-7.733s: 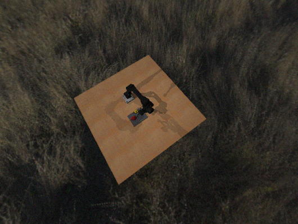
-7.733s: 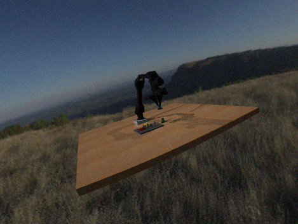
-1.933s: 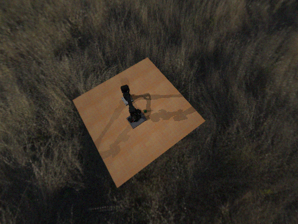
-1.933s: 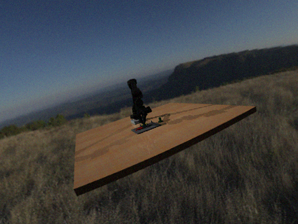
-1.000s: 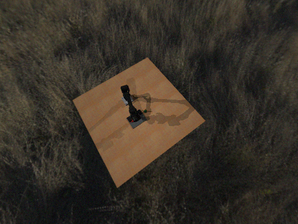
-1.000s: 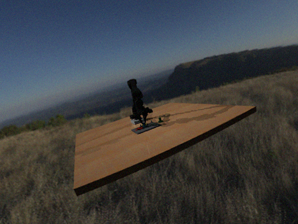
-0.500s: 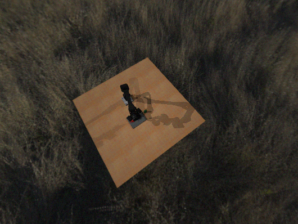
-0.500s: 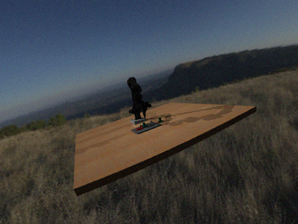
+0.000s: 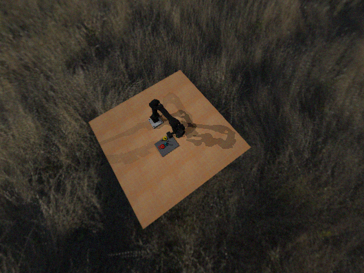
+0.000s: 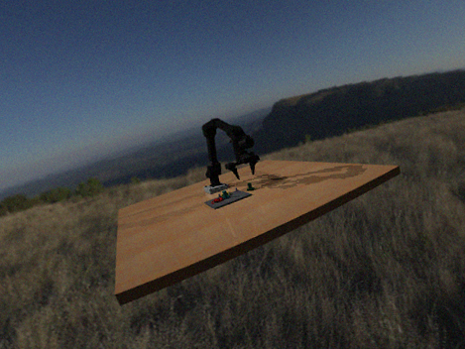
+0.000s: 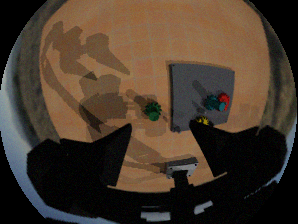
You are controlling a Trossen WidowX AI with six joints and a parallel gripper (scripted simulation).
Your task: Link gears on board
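Right now my gripper tip is 10 mm to the right of the green gear and 60 mm above it. Round my gripper tip: yellow gear: 60 mm behind, 120 mm to the right, 60 mm below; teal gear: 150 mm to the right, 50 mm below; red gear: 190 mm to the right, 60 mm below.
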